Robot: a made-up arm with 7 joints. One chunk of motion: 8 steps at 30 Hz.
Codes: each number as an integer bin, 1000 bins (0 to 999) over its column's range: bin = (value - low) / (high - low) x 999, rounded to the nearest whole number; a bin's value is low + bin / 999 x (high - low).
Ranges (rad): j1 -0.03..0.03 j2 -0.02..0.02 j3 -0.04..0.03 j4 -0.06..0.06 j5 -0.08..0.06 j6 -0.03..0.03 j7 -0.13..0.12
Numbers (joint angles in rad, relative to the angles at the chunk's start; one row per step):
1: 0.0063 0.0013 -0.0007 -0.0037 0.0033 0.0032 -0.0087
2: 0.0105 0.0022 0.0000 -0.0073 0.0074 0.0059 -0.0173
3: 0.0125 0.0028 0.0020 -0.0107 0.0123 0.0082 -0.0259
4: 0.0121 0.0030 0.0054 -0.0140 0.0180 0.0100 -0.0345
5: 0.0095 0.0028 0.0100 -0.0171 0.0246 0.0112 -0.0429
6: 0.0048 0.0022 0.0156 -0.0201 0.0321 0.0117 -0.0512
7: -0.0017 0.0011 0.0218 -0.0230 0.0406 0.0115 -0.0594
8: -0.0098 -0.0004 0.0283 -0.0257 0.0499 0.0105 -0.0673
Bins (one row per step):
1: 604 532 561 469 594 553 485
2: 674 554 571 439 624 598 450
3: 708 569 599 410 659 636 416
4: 701 574 648 383 699 666 382
5: 658 569 714 357 746 686 348
6: 579 554 793 332 800 694 315
7: 471 527 882 308 861 691 282
8: 336 490 975 286 927 674 251

